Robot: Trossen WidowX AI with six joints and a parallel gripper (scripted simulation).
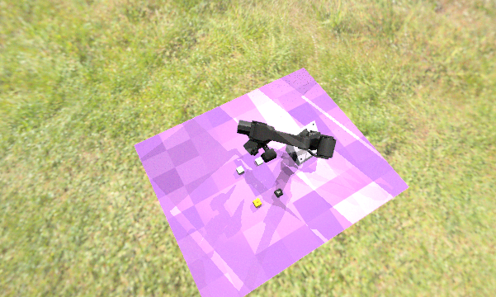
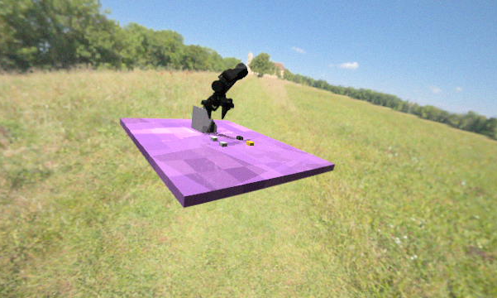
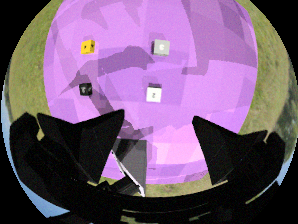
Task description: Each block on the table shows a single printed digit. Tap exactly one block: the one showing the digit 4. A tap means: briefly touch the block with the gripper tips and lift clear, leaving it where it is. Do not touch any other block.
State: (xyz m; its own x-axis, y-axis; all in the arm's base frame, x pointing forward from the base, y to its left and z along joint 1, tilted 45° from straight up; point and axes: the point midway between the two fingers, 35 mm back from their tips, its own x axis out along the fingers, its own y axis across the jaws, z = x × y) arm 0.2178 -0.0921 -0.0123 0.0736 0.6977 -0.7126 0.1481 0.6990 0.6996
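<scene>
Now: gripper tip 14 cm short of the yellow block, 17 cm to the right of it and 12 cm above it. Also, from my gripper tip: white block 12 cm below; black block 3 cm ahead, 19 cm to the left, 12 cm below.
</scene>
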